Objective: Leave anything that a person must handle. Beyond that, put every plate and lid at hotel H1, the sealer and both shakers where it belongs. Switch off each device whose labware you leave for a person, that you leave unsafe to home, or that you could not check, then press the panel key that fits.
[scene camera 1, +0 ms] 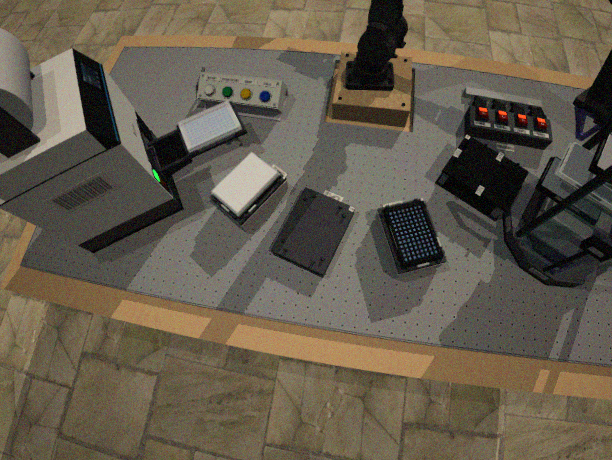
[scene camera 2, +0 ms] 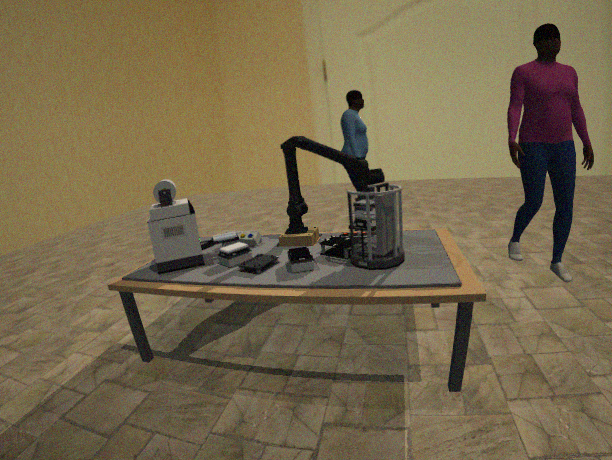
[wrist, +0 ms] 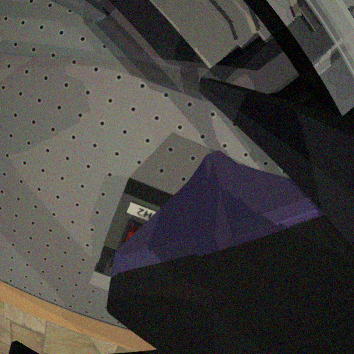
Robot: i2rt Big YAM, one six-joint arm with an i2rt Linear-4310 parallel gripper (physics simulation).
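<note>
My gripper is shut, and it touches a plate hotel [scene camera 1: 556,243]. I can see the hotel in scene camera 2 [scene camera 2: 376,229] too, and the wrist view shows the hotel [wrist: 160,193] as well. There is also a black well plate with blue wells [scene camera 1: 414,239], though in the wrist view it is out of frame.
</note>
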